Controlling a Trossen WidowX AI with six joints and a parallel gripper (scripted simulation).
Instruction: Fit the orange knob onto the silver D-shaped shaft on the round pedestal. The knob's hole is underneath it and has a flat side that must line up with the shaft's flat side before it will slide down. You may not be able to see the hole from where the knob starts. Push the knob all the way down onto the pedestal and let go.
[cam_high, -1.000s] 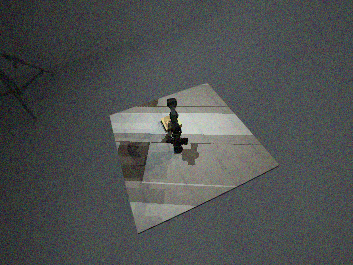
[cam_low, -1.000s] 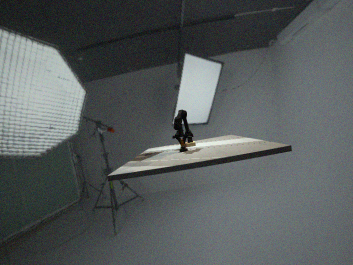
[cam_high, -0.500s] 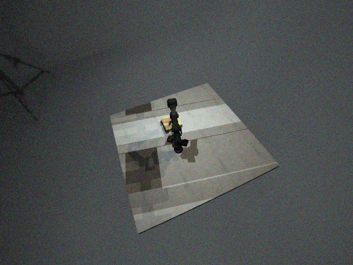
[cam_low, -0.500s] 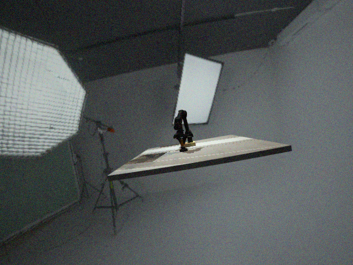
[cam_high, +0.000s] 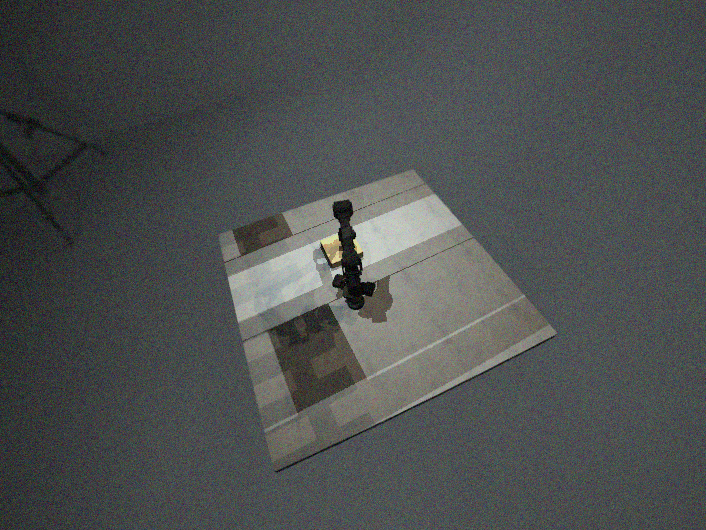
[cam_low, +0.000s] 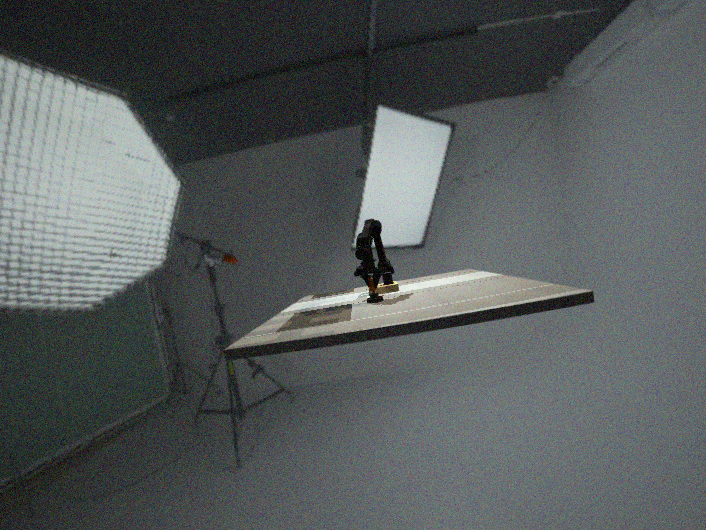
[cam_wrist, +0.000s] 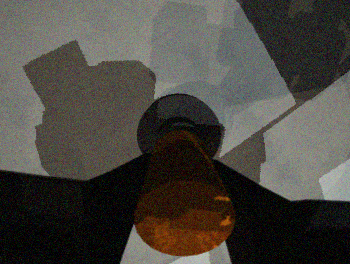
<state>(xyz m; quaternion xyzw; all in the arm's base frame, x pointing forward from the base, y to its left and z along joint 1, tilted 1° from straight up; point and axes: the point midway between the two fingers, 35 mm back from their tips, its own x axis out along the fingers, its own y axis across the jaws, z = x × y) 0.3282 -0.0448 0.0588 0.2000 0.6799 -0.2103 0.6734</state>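
My gripper tip is 4 cm above the dark round pedestal. The rest, counted from my gripper tip: orange knob: 3 cm above.
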